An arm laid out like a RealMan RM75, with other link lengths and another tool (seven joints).
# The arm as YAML. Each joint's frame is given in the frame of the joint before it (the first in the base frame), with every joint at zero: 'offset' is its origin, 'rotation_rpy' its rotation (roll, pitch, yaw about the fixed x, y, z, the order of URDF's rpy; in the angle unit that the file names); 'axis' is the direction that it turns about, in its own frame. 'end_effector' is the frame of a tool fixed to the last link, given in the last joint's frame.
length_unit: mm
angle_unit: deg
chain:
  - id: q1
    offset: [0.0, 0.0, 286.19]
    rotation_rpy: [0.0, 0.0, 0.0]
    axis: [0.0, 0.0, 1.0]
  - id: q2
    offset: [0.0, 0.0, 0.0]
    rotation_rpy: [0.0, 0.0, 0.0]
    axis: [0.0, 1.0, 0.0]
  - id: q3
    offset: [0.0, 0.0, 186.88]
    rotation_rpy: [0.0, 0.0, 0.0]
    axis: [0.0, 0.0, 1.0]
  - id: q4
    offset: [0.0, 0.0, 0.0]
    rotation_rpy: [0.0, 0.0, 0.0]
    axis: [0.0, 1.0, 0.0]
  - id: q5
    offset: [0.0, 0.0, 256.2]
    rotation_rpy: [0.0, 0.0, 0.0]
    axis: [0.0, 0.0, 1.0]
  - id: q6
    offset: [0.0, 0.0, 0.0]
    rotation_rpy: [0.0, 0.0, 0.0]
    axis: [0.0, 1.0, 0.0]
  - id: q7
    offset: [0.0, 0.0, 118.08]
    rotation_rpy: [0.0, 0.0, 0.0]
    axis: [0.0, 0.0, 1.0]
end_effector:
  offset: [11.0, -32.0, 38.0]
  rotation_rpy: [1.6, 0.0, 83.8]
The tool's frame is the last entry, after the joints.
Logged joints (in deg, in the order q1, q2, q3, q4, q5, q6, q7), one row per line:
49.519 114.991 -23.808 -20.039 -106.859 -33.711 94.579
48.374 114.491 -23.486 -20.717 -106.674 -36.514 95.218
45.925 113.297 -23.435 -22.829 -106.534 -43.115 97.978
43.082 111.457 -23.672 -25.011 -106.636 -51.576 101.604
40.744 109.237 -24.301 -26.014 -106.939 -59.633 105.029
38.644 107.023 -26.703 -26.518 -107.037 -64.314 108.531
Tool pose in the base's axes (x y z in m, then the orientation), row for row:
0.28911 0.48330 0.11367 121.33 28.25 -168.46
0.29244 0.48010 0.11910 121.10 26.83 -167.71
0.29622 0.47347 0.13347 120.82 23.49 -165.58
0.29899 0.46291 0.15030 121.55 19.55 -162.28
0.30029 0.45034 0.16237 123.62 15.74 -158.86
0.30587 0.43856 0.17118 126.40 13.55 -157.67
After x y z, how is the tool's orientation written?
As angles about the fixed x, y, z axes (roll, pitch, yaw), in degrees.
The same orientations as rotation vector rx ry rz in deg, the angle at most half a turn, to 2 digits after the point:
-33.31 135.43 80.70
-33.60 136.64 81.85
-34.69 139.71 84.27
-36.91 144.10 85.78
-39.45 149.25 85.02
-39.87 153.06 81.87

